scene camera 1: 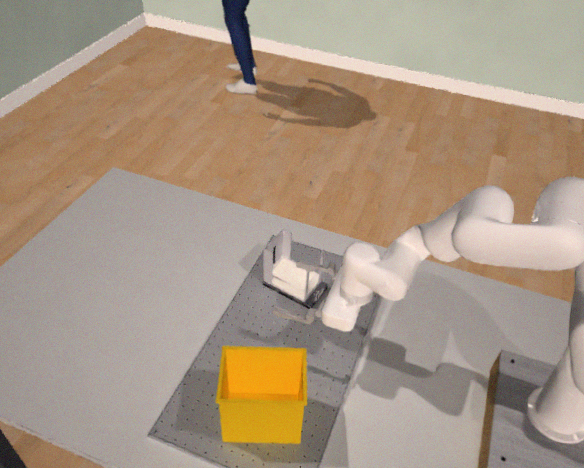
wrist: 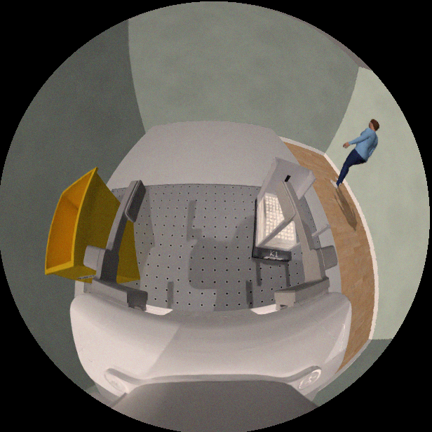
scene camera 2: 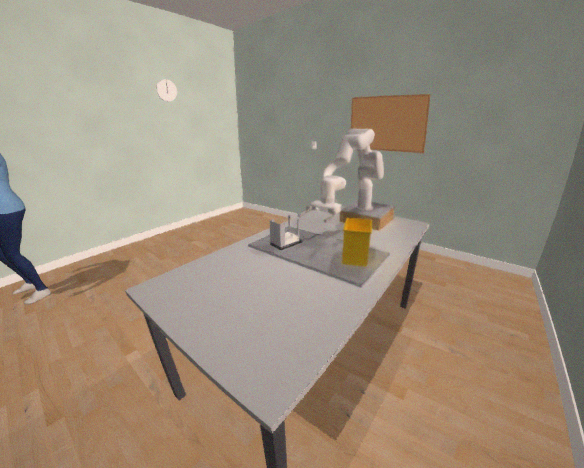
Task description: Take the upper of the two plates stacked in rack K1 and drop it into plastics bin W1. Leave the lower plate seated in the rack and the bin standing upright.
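Places are measured from the arm's base along level axes (x ahead, y left, z up), in millimetres.
Pixels of known places: hand, tool point: (scene camera 1: 294,288) (scene camera 2: 313,217); arm's base, link origin: (scene camera 1: 557,415) (scene camera 2: 364,208).
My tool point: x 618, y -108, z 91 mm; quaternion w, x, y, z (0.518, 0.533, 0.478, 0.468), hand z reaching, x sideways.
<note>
For each thing: its top centre in the pictures, then the offset to it from my tool point. Level surfaces: height alone.
- Rack K1, top centre: (scene camera 1: 297,249) (scene camera 2: 285,219) dz -28, dx +28, dy -157 mm
- upper plate, top centre: (scene camera 1: 293,273) (scene camera 2: 284,236) dz -128, dx +38, dy -160 mm
- yellow bin W1, top centre: (scene camera 1: 263,373) (scene camera 2: 358,224) dz +4, dx +4, dy +245 mm
- perforated board, surface height: dz -175 mm
- grey table, surface height: dz -188 mm
Rack K1 (scene camera 1: 283,246) (scene camera 2: 276,234) (wrist: 273,254) stands upright on the perforated board, holding two pale plates. The upper plate (scene camera 1: 285,269) (wrist: 274,212) lies on the lower plate (scene camera 1: 288,288); individual wells show in the wrist view. My gripper (scene camera 1: 286,288) (scene camera 2: 314,218) (wrist: 211,200) is open and empty, with its fingers spread wide above the board on the robot's side of the rack. In the wrist view its right finger overlaps the rack and part of the plates. The yellow bin W1 (scene camera 1: 262,420) (scene camera 2: 356,245) (wrist: 100,215) stands upright, away from the rack.
The perforated board (scene camera 1: 325,400) (scene camera 2: 310,261) (wrist: 165,260) lies on the grey table (scene camera 1: 125,300) (scene camera 2: 240,310). Rack K1 has a tall wall and thin upright posts. The arm's base block (scene camera 1: 515,430) (scene camera 2: 382,217) sits on the table. A person (scene camera 1: 240,40) (scene camera 2: 10,215) (wrist: 364,145) stands beyond the table.
</note>
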